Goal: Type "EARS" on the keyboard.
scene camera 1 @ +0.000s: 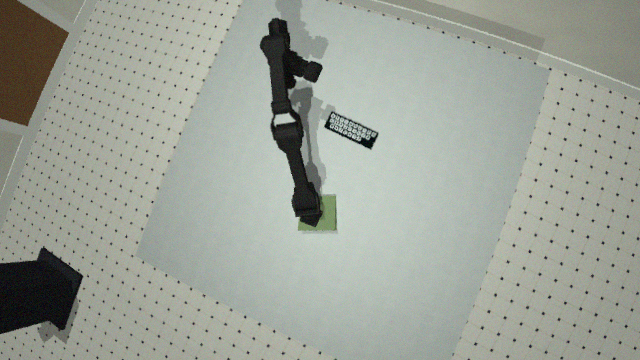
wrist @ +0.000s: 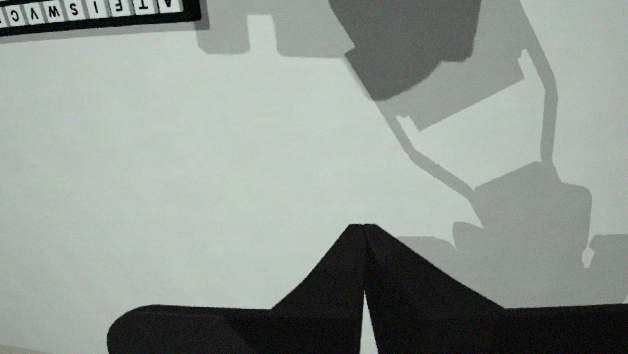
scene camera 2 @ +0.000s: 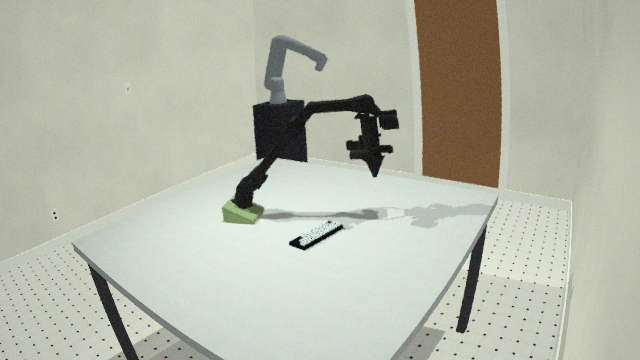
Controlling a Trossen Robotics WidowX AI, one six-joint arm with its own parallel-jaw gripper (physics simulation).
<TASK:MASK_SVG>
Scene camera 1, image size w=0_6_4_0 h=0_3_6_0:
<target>my gripper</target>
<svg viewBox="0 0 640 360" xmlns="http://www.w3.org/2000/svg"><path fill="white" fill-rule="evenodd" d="M291 50L293 52L293 59L290 64L285 66L288 89L291 90L296 85L294 75L303 77L313 83L317 82L323 68L322 65L314 61L308 62L302 59L301 56L298 56L297 52Z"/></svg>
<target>black keyboard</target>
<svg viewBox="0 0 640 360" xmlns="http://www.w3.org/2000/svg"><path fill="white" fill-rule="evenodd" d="M331 112L324 128L369 149L372 148L379 133Z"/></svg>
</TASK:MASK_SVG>
